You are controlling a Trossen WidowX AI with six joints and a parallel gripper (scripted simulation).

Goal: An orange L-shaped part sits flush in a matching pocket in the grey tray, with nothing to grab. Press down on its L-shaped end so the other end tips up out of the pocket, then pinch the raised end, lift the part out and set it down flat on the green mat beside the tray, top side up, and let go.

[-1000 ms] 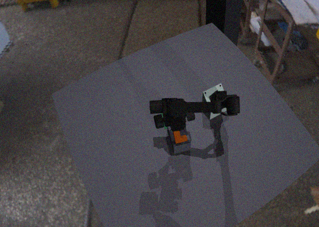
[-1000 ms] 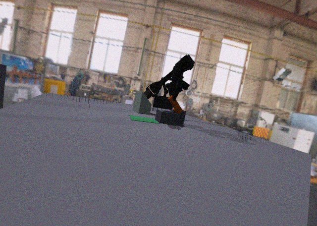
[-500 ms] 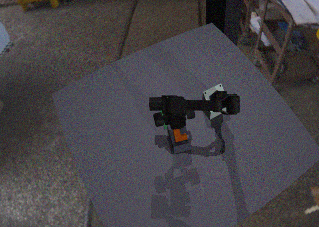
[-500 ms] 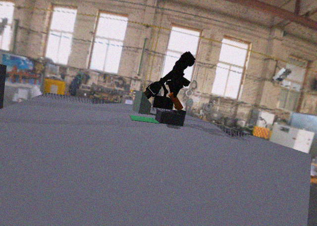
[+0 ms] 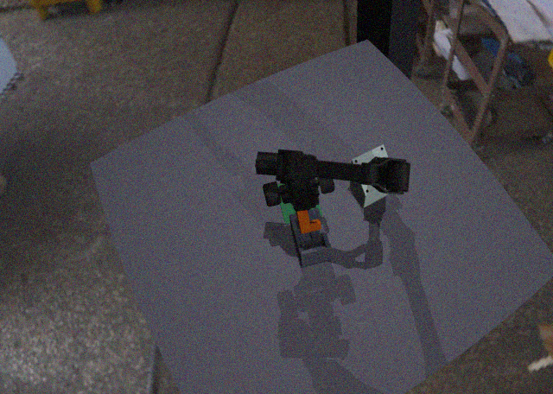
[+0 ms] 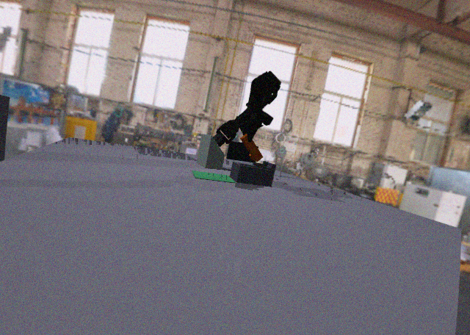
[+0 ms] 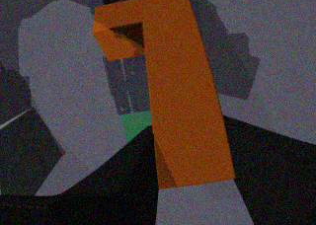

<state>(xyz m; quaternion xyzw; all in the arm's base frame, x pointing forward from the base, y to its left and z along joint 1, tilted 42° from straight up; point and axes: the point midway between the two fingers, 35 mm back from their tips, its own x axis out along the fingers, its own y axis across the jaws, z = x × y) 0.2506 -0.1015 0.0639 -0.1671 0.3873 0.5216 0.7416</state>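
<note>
The green mat is 5 cm behind my gripper tip, 9 cm to the right of it and 17 cm below it. From my gripper tip the other things lie so: orange L-shaped part: 4 cm to the left, 3 cm below.
</note>
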